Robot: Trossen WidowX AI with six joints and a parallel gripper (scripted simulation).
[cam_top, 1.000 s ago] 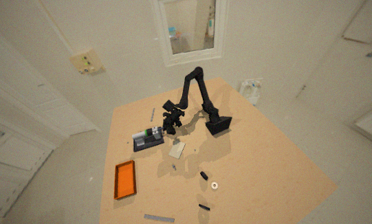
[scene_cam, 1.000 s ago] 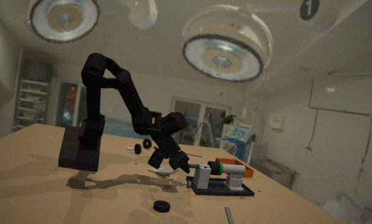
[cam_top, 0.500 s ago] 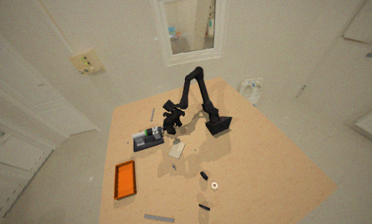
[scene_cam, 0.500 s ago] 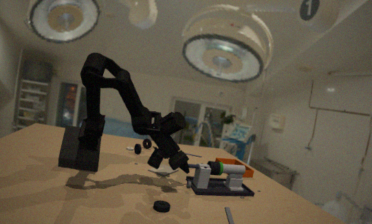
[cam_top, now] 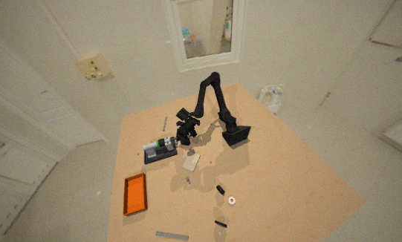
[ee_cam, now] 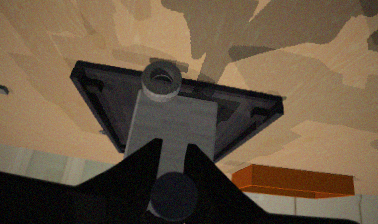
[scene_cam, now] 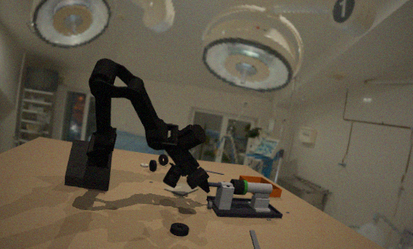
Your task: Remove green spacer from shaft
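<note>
Now: the thin grey shaft 4 cm ahead of my gripper tip, 1 cm to the right of it and 2 cm above it. From my gripper tip the other things lie so: black spacer 9 cm ahead, 1 cm to the right, 2 cm above; green spacer 12 cm ahead, 2 cm to the right, 2 cm above; beige card 3 cm behind, 16 cm to the left, 5 cm below.
</note>
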